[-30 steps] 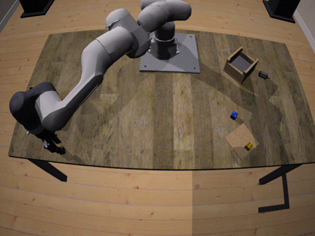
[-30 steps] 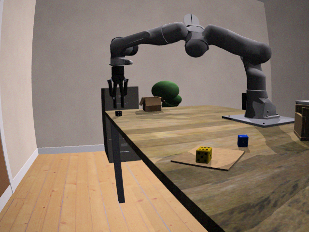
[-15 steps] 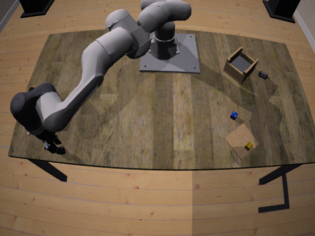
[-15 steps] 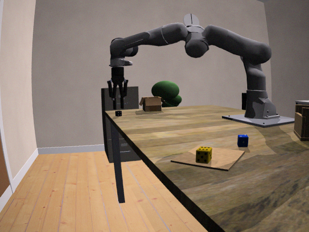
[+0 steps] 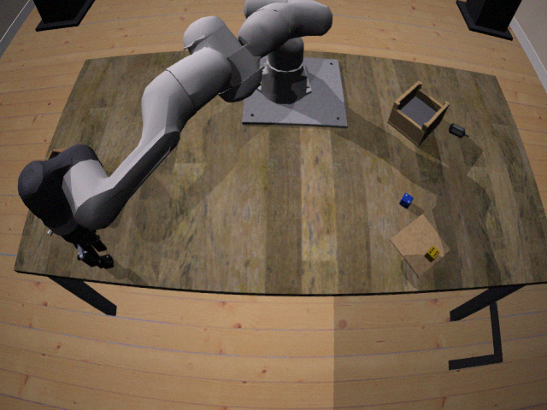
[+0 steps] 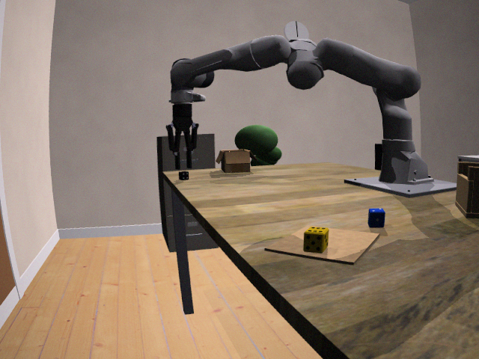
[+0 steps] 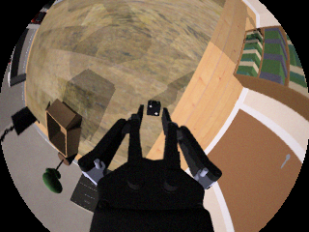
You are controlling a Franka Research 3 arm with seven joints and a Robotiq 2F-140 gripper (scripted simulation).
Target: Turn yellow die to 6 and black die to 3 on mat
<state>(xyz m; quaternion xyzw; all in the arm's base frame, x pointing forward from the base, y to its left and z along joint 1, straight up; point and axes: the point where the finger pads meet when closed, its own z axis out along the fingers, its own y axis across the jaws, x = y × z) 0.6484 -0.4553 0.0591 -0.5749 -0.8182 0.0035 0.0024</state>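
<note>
My hand is 6 cm above the black die. From my hand the other things lie so: cardboard box: 25 cm behind, 20 cm to the right, 3 cm below; then tan mat: 12 cm behind, 87 cm to the left, 7 cm below; then blue die: 25 cm behind, 83 cm to the left, 6 cm below.
</note>
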